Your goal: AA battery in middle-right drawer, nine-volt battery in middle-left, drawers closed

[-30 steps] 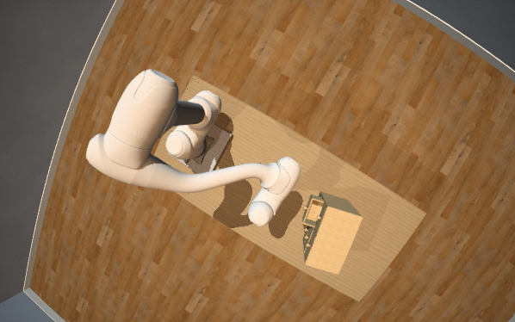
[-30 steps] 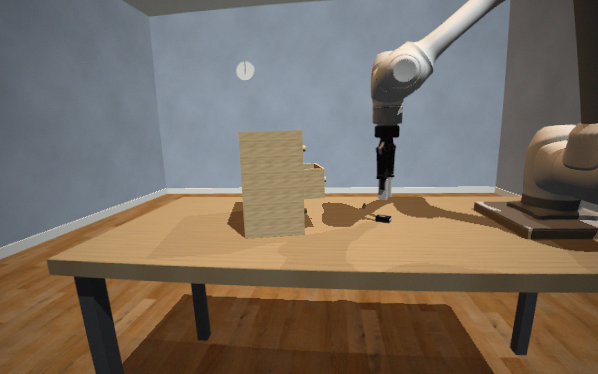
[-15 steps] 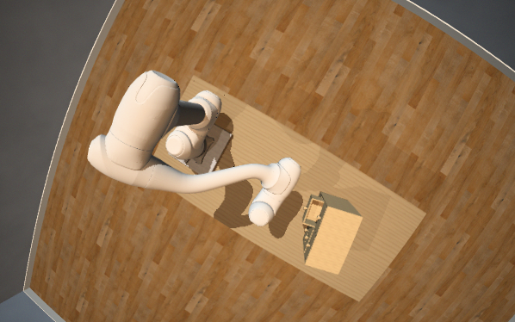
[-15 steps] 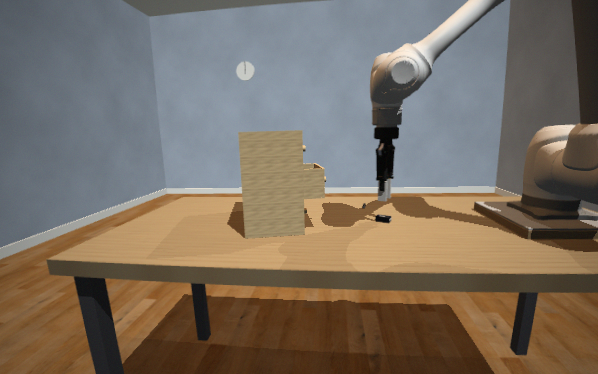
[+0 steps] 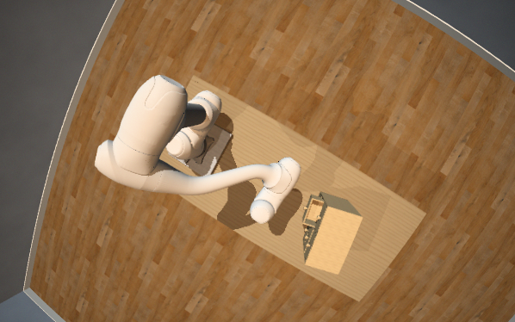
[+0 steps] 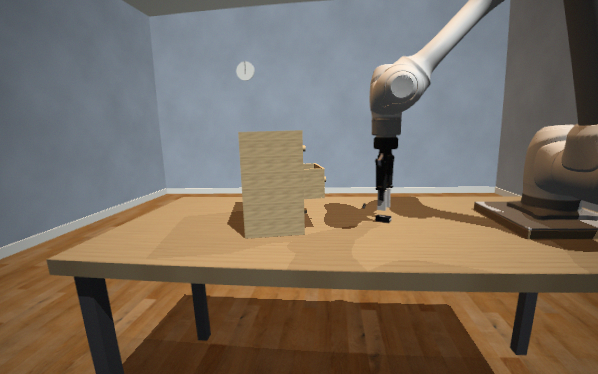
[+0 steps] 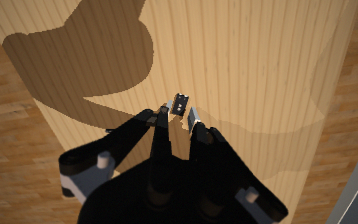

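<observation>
The black nine-volt battery lies 1 cm behind my hand and 7 cm below it. Also, from my hand: black AA battery 5 cm ahead, 18 cm to the right, 7 cm below; then orange AA battery 36 cm ahead, 5 cm to the right, 4 cm above.
</observation>
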